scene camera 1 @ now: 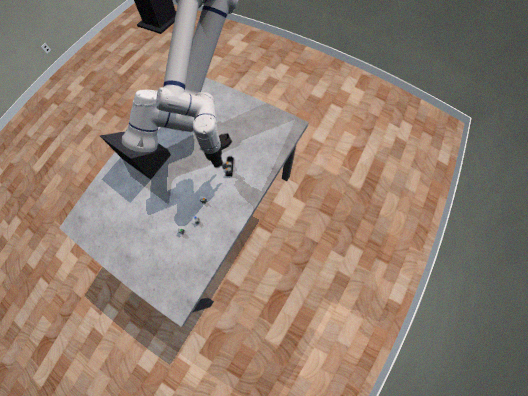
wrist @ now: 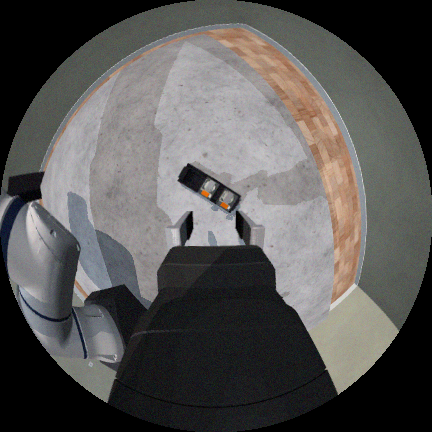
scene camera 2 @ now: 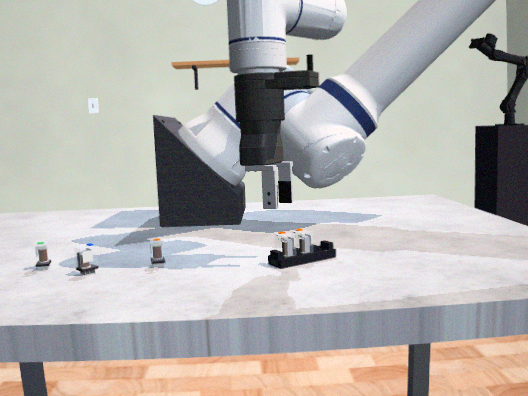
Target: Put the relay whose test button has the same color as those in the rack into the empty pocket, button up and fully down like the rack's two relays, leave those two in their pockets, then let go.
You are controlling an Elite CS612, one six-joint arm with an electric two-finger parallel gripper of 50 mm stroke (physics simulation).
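Places are measured from the arm's base along level axes (x ahead, y left, z up), in metres.
Where they show: gripper, fingertip midpoint: (scene camera 1: 222,164) (wrist: 213,219) (scene camera 2: 278,205); arm's base, origin of the base link: (scene camera 1: 139,143) (wrist: 104,333) (scene camera 2: 207,158).
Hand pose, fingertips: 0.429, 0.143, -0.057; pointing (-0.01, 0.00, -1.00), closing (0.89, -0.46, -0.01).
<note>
Each offset is from my fingertips to the top centre of the thing, as dx, dy, dz. "pt": to the spot under its first point. Level surfaces: height alone.
The black rack @[+0.009, +0.035, -0.064] (scene camera 1: 230,174) (scene camera 2: 300,259) (wrist: 184,172) holds two upright relays with orange buttons up, one (scene camera 2: 287,246) (wrist: 209,186) beside the other (scene camera 2: 304,243) (wrist: 227,198). Its empty pocket @[pt -0.009, +0.066, -0.084] (wrist: 191,176) is at the upper-left end in the wrist view. A loose relay with an orange button @[+0.001, -0.192, -0.043] (scene camera 1: 203,200) (scene camera 2: 157,250) stands upright on the table, left of the rack in scene camera 2. My gripper (scene camera 1: 218,165) (scene camera 2: 278,204) (wrist: 213,219) is open and empty, pointing down, above the table near the rack. The loose relays cannot be made out in the wrist view.
A blue-button relay @[+0.034, -0.295, -0.043] (scene camera 1: 196,221) (scene camera 2: 86,259) and a green-button relay @[-0.004, -0.380, -0.043] (scene camera 1: 181,232) (scene camera 2: 43,254) stand farther left on the table @[dz -0.087] (scene camera 1: 140,255) (scene camera 2: 200,300) in scene camera 2. The arm's black wedge base (scene camera 1: 150,162) (scene camera 2: 195,185) stands behind them.
</note>
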